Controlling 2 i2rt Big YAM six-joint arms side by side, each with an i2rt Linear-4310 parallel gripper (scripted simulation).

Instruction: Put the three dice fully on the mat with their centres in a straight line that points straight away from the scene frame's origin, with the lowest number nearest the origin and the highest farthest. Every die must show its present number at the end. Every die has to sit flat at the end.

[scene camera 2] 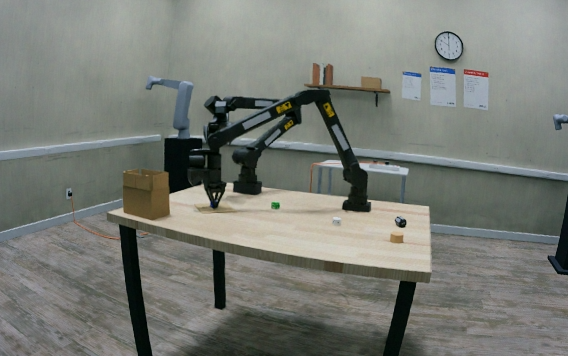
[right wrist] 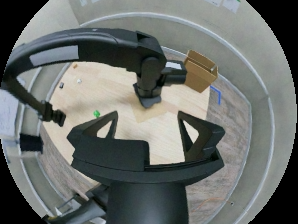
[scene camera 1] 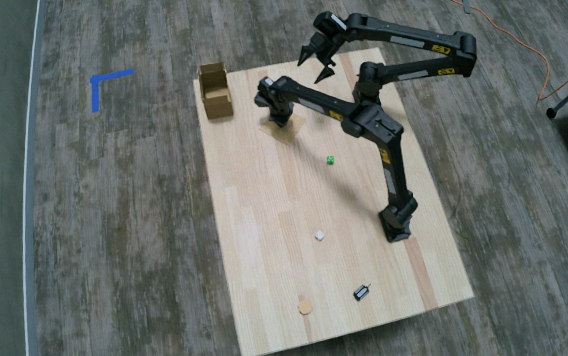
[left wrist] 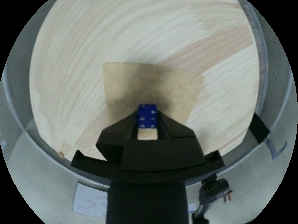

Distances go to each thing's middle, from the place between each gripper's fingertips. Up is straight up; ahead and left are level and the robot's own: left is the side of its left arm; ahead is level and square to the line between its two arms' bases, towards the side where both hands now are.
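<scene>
My left gripper is 2 cm above the tan mat (scene camera 1: pixel 286 134) now. As for my right hand, the mat is 250 mm below it, 90 mm ahead of it and 60 mm to the left of it. Going by its middle, the mat is nearer to my left gripper than to my right hand.
</scene>
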